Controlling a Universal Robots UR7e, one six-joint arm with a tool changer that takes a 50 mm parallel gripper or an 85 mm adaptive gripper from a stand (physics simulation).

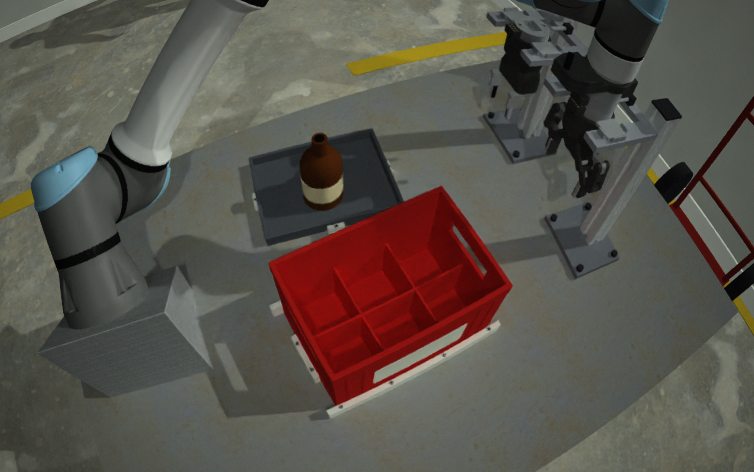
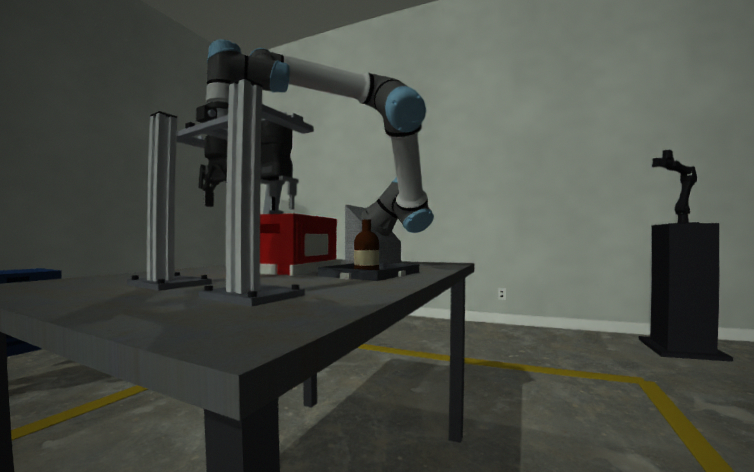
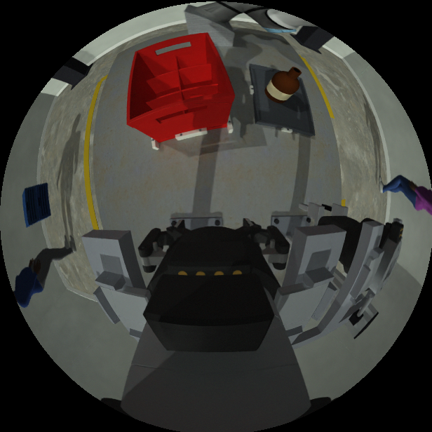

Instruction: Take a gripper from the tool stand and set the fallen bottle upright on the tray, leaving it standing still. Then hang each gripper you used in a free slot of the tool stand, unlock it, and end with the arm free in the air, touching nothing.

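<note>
The brown bottle with a cream label stands upright on the dark tray. My gripper, the black adaptive one, is at the arm's flange. Its fingers are spread wide and empty. It sits between the fork arms of a slot in the tool stand, with fork plates on both sides. Whether it is locked to the arm cannot be seen. The parallel gripper hangs in the neighbouring slot.
A red six-compartment crate stands beside the tray, held by white strips. The arm's grey pedestal is at the far end of the table. A red cart frame stands past the table edge behind the stand.
</note>
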